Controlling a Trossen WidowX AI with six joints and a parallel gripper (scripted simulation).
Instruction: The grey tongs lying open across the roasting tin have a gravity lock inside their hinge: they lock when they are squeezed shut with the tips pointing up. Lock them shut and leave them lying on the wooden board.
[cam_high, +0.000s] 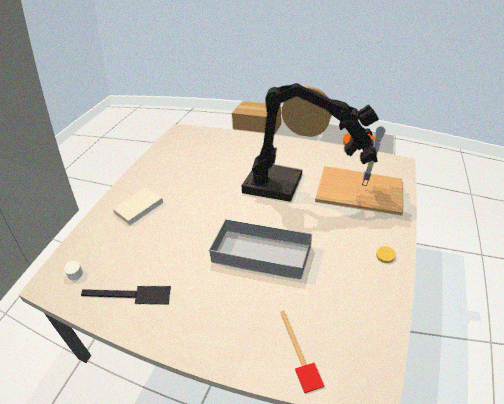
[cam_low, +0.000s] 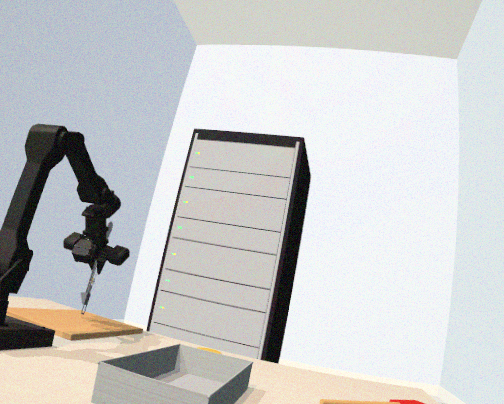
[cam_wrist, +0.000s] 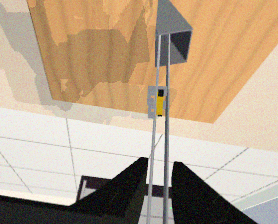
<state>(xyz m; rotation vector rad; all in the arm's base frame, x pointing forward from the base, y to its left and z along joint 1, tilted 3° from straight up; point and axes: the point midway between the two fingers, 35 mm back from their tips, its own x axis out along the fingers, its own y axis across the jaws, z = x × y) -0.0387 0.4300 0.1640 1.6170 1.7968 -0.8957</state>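
My gripper tip is 2 cm to the left of the yellow lock piece and 2 cm above it. Also, from my gripper tip: wooden board: 15 cm below, 4 cm to the right; then grey roasting tin: 41 cm ahead, 38 cm to the right, 12 cm below; then yellow disc: 36 cm ahead, 14 cm below, 4 cm to the left.
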